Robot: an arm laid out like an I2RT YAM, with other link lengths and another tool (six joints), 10 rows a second.
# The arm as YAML. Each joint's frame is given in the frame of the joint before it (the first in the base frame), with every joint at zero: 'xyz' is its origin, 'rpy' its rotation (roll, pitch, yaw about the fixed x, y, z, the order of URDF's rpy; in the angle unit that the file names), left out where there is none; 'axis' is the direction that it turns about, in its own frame. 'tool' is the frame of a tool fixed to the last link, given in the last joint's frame.
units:
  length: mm
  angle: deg
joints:
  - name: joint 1
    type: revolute
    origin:
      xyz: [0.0, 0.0, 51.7]
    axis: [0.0, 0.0, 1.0]
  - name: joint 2
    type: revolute
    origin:
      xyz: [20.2, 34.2, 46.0]
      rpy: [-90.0, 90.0, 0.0]
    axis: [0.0, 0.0, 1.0]
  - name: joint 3
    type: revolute
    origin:
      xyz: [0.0, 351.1, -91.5]
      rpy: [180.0, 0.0, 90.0]
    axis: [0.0, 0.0, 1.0]
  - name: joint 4
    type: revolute
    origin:
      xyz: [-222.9, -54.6, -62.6]
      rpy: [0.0, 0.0, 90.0]
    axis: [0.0, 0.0, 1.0]
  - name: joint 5
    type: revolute
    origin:
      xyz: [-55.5, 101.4, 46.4]
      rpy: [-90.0, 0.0, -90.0]
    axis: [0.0, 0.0, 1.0]
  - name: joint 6
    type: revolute
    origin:
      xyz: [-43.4, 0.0, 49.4]
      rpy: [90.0, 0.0, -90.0]
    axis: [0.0, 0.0, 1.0]
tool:
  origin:
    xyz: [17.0, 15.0, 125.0]
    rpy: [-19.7, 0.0, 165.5]
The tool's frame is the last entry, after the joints.
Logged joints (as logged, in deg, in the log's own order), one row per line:
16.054, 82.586, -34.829, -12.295, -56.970, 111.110
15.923, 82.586, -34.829, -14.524, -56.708, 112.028
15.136, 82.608, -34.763, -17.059, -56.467, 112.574
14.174, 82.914, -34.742, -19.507, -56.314, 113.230
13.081, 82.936, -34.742, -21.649, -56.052, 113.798
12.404, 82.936, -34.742, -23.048, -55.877, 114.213
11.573, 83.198, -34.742, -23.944, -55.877, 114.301
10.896, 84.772, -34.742, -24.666, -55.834, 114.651
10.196, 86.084, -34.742, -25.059, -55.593, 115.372
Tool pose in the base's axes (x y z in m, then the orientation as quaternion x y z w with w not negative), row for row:
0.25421, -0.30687, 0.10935, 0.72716, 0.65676, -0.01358, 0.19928
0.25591, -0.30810, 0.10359, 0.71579, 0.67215, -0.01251, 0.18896
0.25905, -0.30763, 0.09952, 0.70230, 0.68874, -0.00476, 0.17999
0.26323, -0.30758, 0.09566, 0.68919, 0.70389, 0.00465, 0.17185
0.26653, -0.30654, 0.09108, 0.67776, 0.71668, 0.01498, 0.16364
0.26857, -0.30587, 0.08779, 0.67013, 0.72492, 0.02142, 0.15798
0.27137, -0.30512, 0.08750, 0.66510, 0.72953, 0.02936, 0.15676
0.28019, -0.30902, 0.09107, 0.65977, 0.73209, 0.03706, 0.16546
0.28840, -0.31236, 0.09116, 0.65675, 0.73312, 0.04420, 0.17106
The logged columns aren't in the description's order. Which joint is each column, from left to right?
Columns, left to right: joint 5, joint 3, joint 1, joint 6, joint 4, joint 2.
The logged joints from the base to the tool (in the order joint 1, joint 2, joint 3, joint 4, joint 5, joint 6), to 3 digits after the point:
-34.829, 111.110, 82.586, -56.970, 16.054, -12.295
-34.829, 112.028, 82.586, -56.708, 15.923, -14.524
-34.763, 112.574, 82.608, -56.467, 15.136, -17.059
-34.742, 113.230, 82.914, -56.314, 14.174, -19.507
-34.742, 113.798, 82.936, -56.052, 13.081, -21.649
-34.742, 114.213, 82.936, -55.877, 12.404, -23.048
-34.742, 114.301, 83.198, -55.877, 11.573, -23.944
-34.742, 114.651, 84.772, -55.834, 10.896, -24.666
-34.742, 115.372, 86.084, -55.593, 10.196, -25.059

